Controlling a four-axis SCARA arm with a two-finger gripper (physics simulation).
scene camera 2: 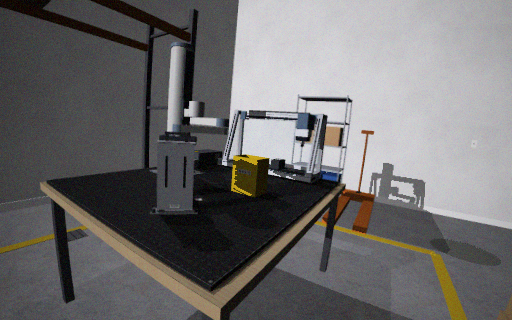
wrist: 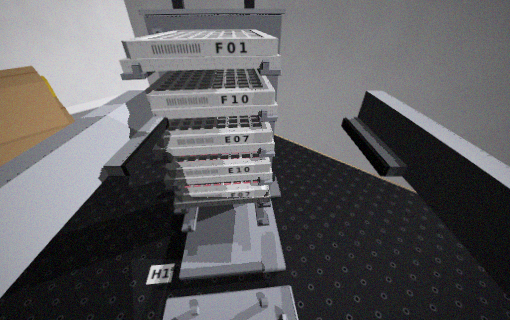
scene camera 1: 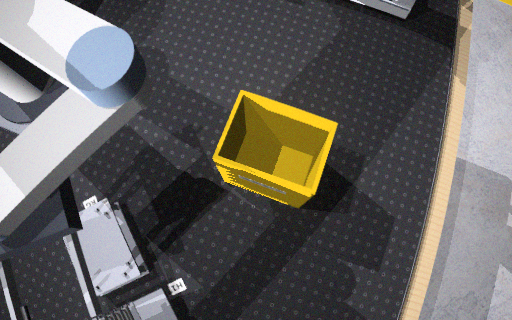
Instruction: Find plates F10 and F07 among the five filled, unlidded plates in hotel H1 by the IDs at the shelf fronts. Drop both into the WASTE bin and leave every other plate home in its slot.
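Frame: origin at the arm's base, x ahead, y left, z up, level; millimetres.
Seen in the pictures: gripper, fingertip midpoint: (wrist: 255, 107); arm's base, origin of the base link: (scene camera 1: 35, 79).
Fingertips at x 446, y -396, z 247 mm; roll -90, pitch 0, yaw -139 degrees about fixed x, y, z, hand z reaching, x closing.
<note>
Offsets run from my fingertips to a thing's middle. "pt": to the spot under its first point.
Hotel H1 {pt dx +122, dy -77, dz +38 mm} (wrist: 215, 22) holds five white plates in the wrist view. Their fronts read, from the top, F01 {pt dx +19, dy -2, dz +28 mm} (wrist: 231, 48), F10 {dx +75, dy -33, dz -3 mm} (wrist: 234, 99), E07 {dx +75, dy -33, dz -31 mm} (wrist: 236, 138), E10 {dx +75, dy -33, dz -59 mm} (wrist: 239, 170) and F07 {dx +75, dy -33, dz -88 mm} (wrist: 240, 194). F07's label is small and dim. My gripper (wrist: 255, 107) is open and empty. Its fingers stand wide to the left and right, in front of the stack, which is nearer the left finger. The fingers cannot be made out in the scene views. The yellow WASTE bin {dx +200, dy +370, dz -134 mm} (scene camera 1: 272, 181) (scene camera 2: 250, 175) stands upright; no plate shows inside it.
The H1 sign {dx +101, dy +77, dz -234 mm} (scene camera 1: 177, 286) (wrist: 160, 274) lies beside the hotel base {pt dx +36, dy +18, dz -226 mm} (wrist: 225, 270). A grey plate nest {dx -62, dy +95, dz -199 mm} (scene camera 1: 107, 252) lies left of the bin in scene view 1, under the white arm (scene camera 1: 55, 140). A gantry machine (scene camera 2: 272, 114) stands behind the bin in scene view 2.
</note>
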